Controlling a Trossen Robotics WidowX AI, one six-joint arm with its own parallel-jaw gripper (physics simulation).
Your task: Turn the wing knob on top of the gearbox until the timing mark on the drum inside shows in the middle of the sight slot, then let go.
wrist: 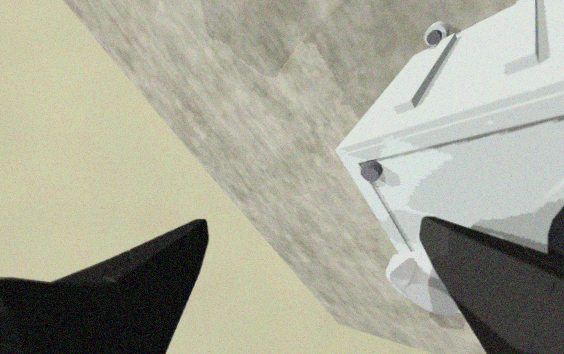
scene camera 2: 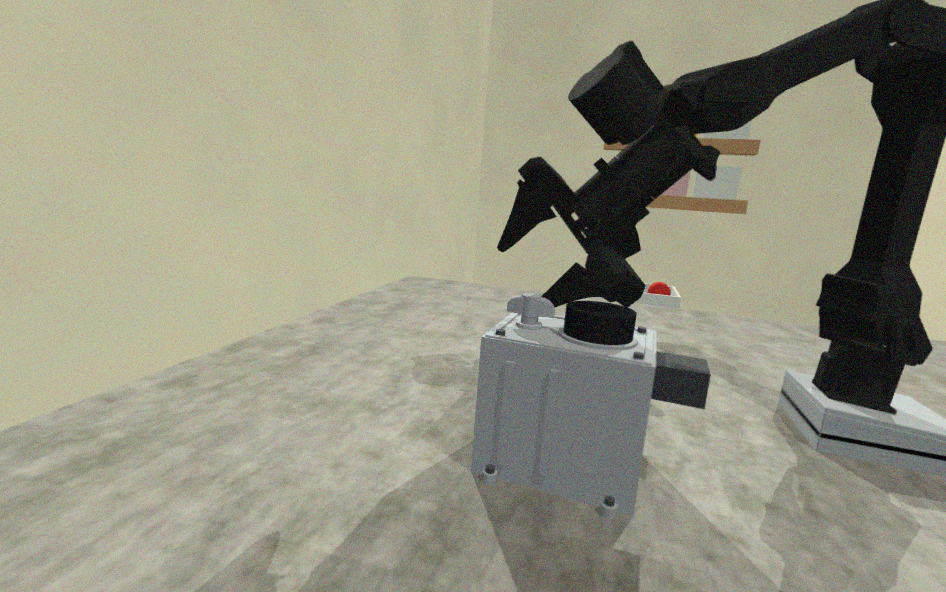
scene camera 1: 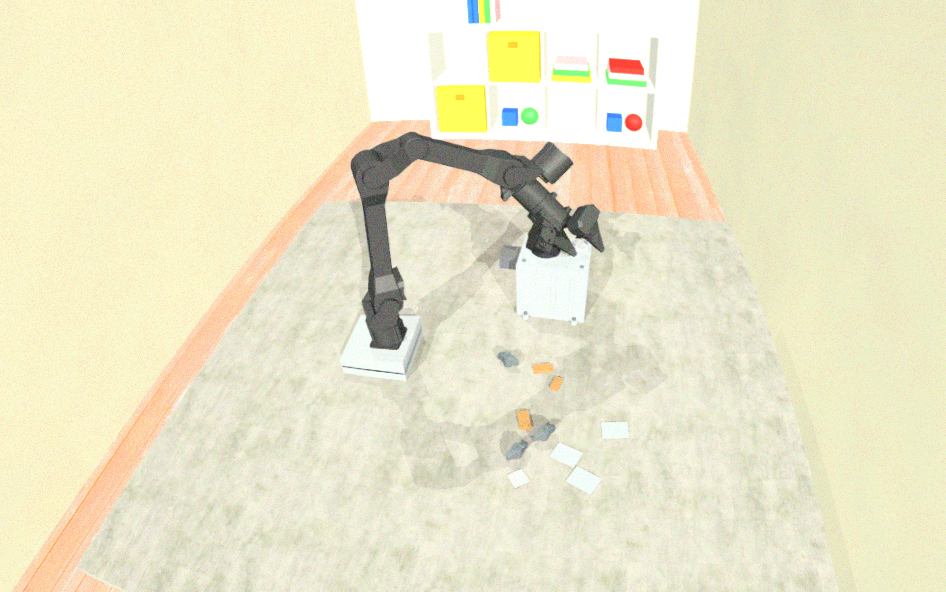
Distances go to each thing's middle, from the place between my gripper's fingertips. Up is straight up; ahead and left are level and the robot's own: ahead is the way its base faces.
Labels:
My gripper is now 50 mm to the right of the wing knob (scene camera 2: 531,306), 40 mm above it and 30 mm past it. The rest, counted from my hand: grey gearbox (scene camera 2: 563,409) (90 mm below, 90 mm behind, 50 mm to the left).

